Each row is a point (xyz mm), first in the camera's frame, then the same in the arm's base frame.
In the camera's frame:
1: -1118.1 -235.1 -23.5
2: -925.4 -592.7 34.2
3: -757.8 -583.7 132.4
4: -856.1 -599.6 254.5
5: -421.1 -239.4 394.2
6: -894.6 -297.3 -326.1
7: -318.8 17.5 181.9
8: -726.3 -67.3 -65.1
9: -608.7 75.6 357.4
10: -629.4 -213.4 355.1
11: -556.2 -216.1 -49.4
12: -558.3 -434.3 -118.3
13: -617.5 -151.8 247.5
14: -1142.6 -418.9 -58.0
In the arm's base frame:
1: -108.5 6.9 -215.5
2: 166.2 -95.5 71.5
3: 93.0 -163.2 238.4
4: 102.1 -299.3 159.5
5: -376.1 -292.6 490.9
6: -30.9 319.6 -11.6
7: -590.4 -17.8 500.0
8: -351.4 141.5 110.5
9: -617.1 -218.6 222.2
10: -340.2 -280.6 280.7
11: -257.0 120.4 315.3
12: -34.8 140.5 366.5
13: -374.7 -161.9 265.7
14: 78.4 -2.3 -192.1

